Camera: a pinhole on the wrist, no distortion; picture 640 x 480 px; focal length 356.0 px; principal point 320.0 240.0 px. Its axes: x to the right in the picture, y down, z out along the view. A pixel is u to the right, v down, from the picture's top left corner.
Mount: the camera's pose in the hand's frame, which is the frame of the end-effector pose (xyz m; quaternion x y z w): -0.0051 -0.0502 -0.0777 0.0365 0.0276 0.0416 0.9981
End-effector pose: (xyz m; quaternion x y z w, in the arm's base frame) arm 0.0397 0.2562 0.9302 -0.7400 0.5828 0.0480 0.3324
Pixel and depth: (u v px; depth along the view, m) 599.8 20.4 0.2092
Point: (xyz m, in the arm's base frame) 0.2928 0.1852 0.8383
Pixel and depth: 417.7 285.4 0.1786
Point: 0.1198 0.2708 0.8450
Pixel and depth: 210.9 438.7 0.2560
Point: 0.0152 0.4211 0.7888
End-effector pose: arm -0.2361 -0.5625 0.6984 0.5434 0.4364 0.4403 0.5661
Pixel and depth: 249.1 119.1 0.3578
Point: 0.0240 -0.6741 0.5048
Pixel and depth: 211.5 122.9 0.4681
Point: 0.1188 -0.7611 0.4628
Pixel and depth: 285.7 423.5 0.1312
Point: -0.1828 -0.5910 0.7070
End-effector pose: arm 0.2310 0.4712 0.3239 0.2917 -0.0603 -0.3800 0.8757
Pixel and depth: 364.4 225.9 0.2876
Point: 0.1479 0.2990 0.4439
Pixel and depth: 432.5 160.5 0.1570
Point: 0.1886 0.3479 0.3266
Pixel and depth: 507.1 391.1 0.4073
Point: 0.3462 0.2255 0.6317
